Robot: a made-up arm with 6 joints. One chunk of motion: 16 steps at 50 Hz.
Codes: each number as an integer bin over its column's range. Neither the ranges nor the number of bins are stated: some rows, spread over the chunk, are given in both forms.
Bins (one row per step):
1: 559 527 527 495 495 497
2: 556 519 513 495 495 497
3: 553 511 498 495 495 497
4: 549 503 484 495 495 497
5: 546 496 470 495 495 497
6: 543 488 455 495 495 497
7: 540 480 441 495 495 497
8: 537 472 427 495 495 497
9: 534 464 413 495 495 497
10: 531 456 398 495 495 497
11: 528 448 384 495 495 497
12: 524 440 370 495 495 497
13: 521 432 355 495 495 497
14: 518 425 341 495 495 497
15: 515 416 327 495 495 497
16: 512 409 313 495 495 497
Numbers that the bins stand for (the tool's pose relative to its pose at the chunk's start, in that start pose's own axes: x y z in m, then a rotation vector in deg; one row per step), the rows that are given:
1: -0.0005 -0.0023 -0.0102 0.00 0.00 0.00
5: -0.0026 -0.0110 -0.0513 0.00 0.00 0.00
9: -0.0045 -0.0199 -0.0923 0.00 0.00 0.00
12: -0.0061 -0.0267 -0.1233 0.00 0.00 0.00
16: -0.0080 -0.0354 -0.1644 0.00 0.00 0.00
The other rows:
2: -0.0010 -0.0045 -0.0203 0.00 0.00 0.00
3: -0.0014 -0.0068 -0.0311 0.00 0.00 0.00
4: -0.0021 -0.0090 -0.0412 0.00 0.00 0.00
6: -0.0030 -0.0132 -0.0621 0.00 0.00 0.00
7: -0.0035 -0.0155 -0.0722 0.00 0.00 0.00
8: -0.0040 -0.0177 -0.0823 0.00 0.00 0.00
10: -0.0050 -0.0222 -0.1032 0.00 0.00 0.00
11: -0.0054 -0.0244 -0.1132 0.00 0.00 0.00
13: -0.0066 -0.0289 -0.1341 0.00 0.00 0.00
14: -0.0070 -0.0309 -0.1442 0.00 0.00 0.00
15: -0.0075 -0.0334 -0.1543 0.00 0.00 0.00

